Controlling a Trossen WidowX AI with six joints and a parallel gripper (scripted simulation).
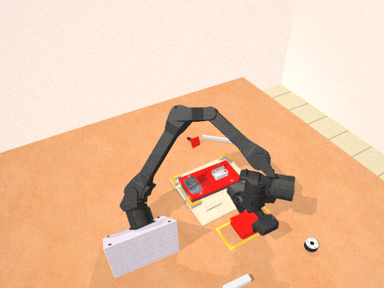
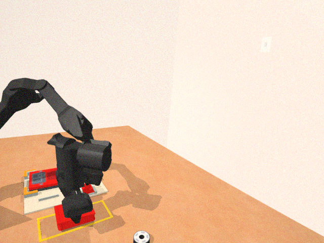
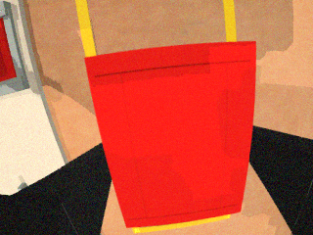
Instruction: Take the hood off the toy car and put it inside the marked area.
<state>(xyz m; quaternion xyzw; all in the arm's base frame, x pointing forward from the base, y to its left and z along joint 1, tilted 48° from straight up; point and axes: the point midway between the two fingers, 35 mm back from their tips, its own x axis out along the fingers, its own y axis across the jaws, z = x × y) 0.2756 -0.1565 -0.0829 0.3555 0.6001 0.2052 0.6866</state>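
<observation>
My gripper tip is now 1 cm below the red hood. Round my gripper tip: white wheel: 10 cm ahead, 17 cm to the right, 1 cm below; then pale baseplate: 3 cm ahead, 20 cm to the left, 1 cm below; then white bar: 20 cm ahead, 38 cm to the left, 1 cm below.
</observation>
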